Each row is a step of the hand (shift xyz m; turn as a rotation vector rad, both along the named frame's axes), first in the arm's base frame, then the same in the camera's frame.
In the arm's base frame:
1: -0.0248 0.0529 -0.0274 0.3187 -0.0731 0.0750
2: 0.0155 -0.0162 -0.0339 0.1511 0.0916 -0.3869
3: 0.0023 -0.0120 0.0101 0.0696 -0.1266 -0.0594
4: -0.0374 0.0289 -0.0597 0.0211 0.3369 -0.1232
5: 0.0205 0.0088 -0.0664 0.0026 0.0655 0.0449
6: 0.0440 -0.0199 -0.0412 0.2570 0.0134 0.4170
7: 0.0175 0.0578 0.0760 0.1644 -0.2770 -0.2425
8: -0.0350 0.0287 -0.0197 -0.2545 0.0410 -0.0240
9: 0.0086 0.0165 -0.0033 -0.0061 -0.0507 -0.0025
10: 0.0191 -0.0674 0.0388 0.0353 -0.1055 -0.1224
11: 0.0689 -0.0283 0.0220 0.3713 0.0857 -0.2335
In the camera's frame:
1: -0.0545 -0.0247 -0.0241 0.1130 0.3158 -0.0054
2: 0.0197 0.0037 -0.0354 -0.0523 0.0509 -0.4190
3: 0.0117 0.0035 0.0101 0.1375 0.0351 -0.0652
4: -0.0311 -0.0483 -0.0500 -0.3249 0.0277 -0.1511
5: -0.0029 0.0027 -0.0699 -0.0665 0.0225 0.0372
6: 0.0276 0.0285 -0.0495 0.0034 0.3597 0.3327
7: -0.0582 0.0442 0.0639 0.3077 0.0580 -0.2540
8: -0.0323 -0.0353 -0.0121 -0.0746 -0.2446 0.0402
9: -0.0150 0.0093 -0.0068 0.0494 -0.0126 0.0033
10: 0.0676 0.0206 0.0377 0.1148 -0.0121 -0.1185
11: 0.0365 0.0683 0.0054 -0.0230 0.3020 -0.3286

